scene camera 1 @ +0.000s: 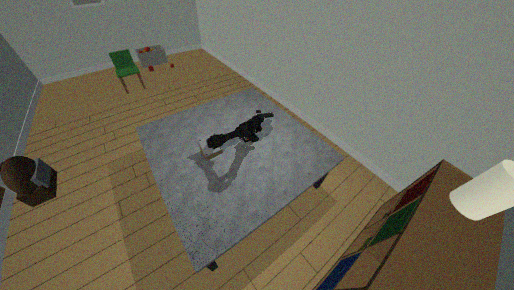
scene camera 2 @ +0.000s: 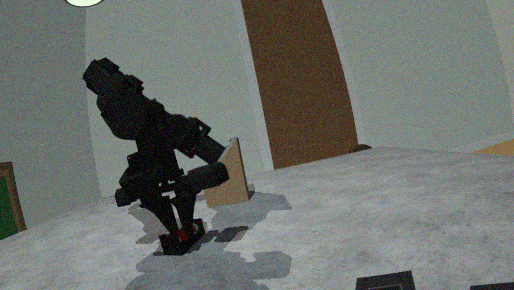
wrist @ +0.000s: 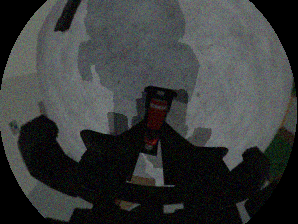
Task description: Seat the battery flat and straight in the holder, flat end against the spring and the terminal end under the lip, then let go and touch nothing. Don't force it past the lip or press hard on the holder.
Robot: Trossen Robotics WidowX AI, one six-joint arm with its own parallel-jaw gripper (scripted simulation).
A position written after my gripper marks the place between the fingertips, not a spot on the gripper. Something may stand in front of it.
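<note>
You'd see my gripper (scene camera 2: 184, 239) here, and the wrist view (wrist: 154, 121) has my gripper too.
</note>
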